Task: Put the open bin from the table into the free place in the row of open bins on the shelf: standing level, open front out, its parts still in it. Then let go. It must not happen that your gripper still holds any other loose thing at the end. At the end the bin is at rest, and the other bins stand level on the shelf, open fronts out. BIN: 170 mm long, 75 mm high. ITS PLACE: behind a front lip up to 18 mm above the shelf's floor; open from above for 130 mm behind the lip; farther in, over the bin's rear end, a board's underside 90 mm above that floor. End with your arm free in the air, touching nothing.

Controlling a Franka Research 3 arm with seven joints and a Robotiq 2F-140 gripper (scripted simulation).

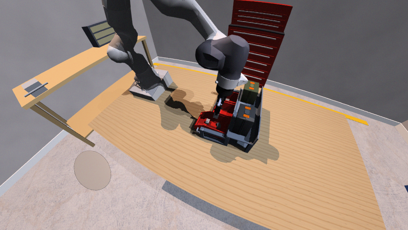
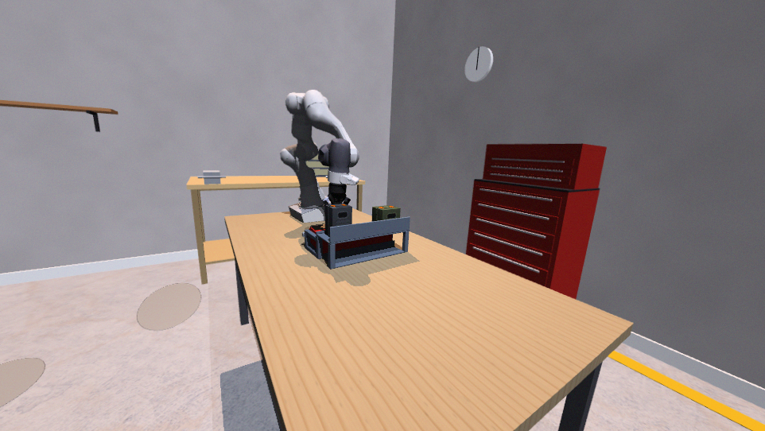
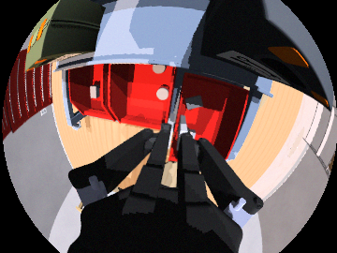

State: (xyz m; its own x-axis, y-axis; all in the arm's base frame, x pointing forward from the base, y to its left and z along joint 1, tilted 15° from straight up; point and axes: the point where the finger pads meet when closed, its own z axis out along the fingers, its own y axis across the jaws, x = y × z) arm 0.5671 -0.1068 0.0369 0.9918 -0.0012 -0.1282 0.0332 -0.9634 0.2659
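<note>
Right now my hand is 140 mm short of the dark grey box, 70 mm below it and 50 mm to the left of it. Also, from my hand: olive green box: 180 mm to the left, 140 mm ahead, 60 mm above.
</note>
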